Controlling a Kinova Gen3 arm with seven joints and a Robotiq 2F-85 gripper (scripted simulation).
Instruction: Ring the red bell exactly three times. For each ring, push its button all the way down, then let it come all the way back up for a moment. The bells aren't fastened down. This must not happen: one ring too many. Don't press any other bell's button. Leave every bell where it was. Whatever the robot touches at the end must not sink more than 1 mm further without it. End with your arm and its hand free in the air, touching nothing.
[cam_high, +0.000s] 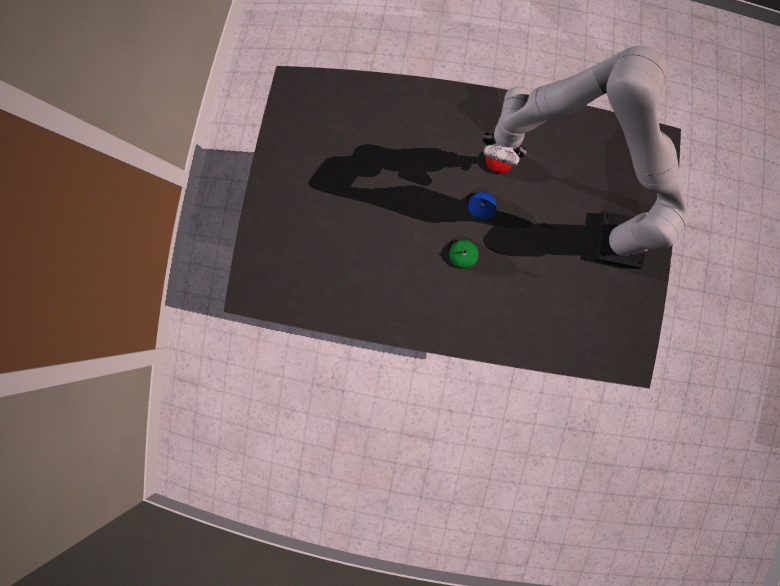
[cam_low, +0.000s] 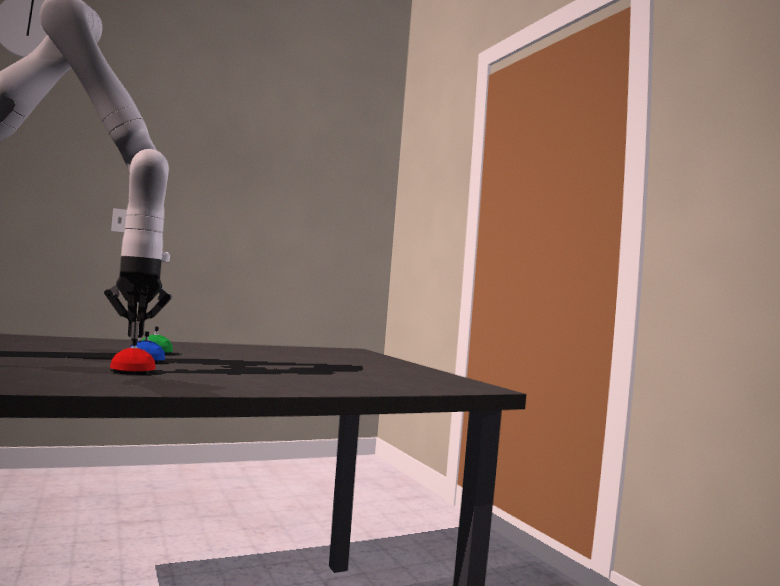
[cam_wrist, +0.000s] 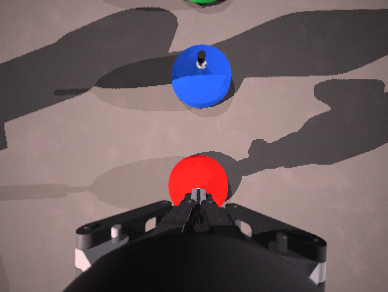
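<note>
Right now the red bell is 40 mm below my hand. From my hand the other things lie so: blue bell 150 mm to the left, 40 mm below, 10 mm ahead; green bell 300 mm to the left, 40 mm below, 20 mm ahead.
</note>
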